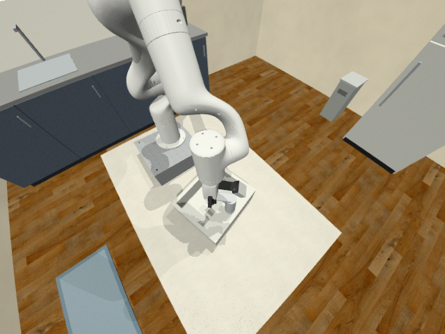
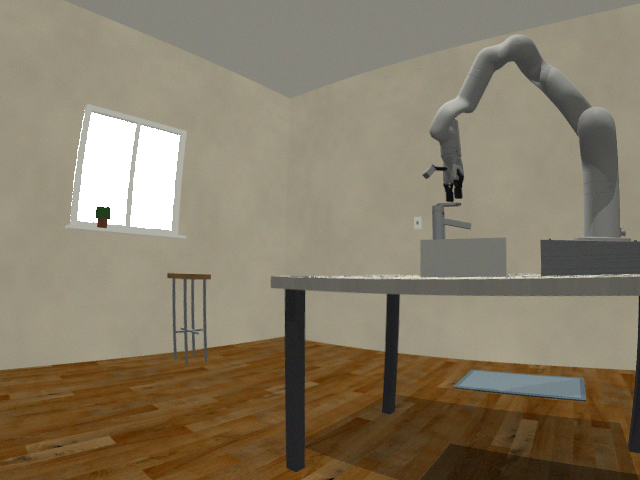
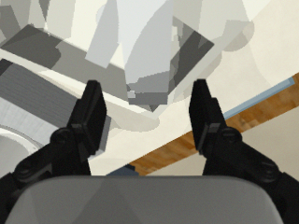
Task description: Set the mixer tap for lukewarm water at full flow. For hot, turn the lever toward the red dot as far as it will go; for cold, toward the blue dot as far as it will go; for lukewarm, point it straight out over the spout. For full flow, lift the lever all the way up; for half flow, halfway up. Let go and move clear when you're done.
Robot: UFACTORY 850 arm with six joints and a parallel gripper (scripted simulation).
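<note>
Now: hand 40 mm above the grey lever, 20 mm to the right of it and 20 mm short of it. From my hand the other things lie so: grey mixer tap 80 mm below, 30 mm to the left, 30 mm ahead; then sink basin 270 mm below, 60 mm behind, 30 mm to the left.
</note>
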